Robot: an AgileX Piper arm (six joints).
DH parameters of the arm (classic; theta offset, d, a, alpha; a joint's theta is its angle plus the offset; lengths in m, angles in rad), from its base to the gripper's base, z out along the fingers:
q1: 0 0.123 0 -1.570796
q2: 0.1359 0 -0.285 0
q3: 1.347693 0 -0.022 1.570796
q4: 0 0.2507 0 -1.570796
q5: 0 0 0 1.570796
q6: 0 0.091 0 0
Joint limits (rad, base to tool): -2.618..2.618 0..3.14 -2.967..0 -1.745..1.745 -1.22..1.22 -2.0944..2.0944
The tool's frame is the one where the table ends.
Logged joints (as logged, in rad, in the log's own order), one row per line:
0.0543, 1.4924, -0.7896, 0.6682, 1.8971, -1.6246
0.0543, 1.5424, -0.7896, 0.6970, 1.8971, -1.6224
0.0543, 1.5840, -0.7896, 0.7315, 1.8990, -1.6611
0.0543, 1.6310, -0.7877, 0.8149, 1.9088, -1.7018
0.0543, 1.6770, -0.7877, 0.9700, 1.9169, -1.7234
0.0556, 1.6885, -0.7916, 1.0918, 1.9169, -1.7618
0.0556, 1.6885, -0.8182, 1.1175, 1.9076, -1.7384
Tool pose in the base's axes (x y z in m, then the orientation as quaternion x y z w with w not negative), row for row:
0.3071, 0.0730, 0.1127, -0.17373, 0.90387, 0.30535, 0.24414
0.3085, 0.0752, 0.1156, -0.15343, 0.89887, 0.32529, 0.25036
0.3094, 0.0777, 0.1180, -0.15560, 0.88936, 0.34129, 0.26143
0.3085, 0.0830, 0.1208, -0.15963, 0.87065, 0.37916, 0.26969
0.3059, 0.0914, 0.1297, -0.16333, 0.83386, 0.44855, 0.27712
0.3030, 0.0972, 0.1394, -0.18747, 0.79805, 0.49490, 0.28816
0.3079, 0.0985, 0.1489, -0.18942, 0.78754, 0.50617, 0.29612
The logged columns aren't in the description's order. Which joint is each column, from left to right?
Columns, left to right: q1, q4, q3, q5, q2, q6.
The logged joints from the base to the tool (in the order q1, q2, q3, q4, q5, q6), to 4 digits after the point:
0.0543, 1.8971, -0.7896, 1.4924, 0.6682, -1.6246
0.0543, 1.8971, -0.7896, 1.5424, 0.6970, -1.6224
0.0543, 1.8990, -0.7896, 1.5840, 0.7315, -1.6611
0.0543, 1.9088, -0.7877, 1.6310, 0.8149, -1.7018
0.0543, 1.9169, -0.7877, 1.6770, 0.9700, -1.7234
0.0556, 1.9169, -0.7916, 1.6885, 1.0918, -1.7618
0.0556, 1.9076, -0.8182, 1.6885, 1.1175, -1.7384

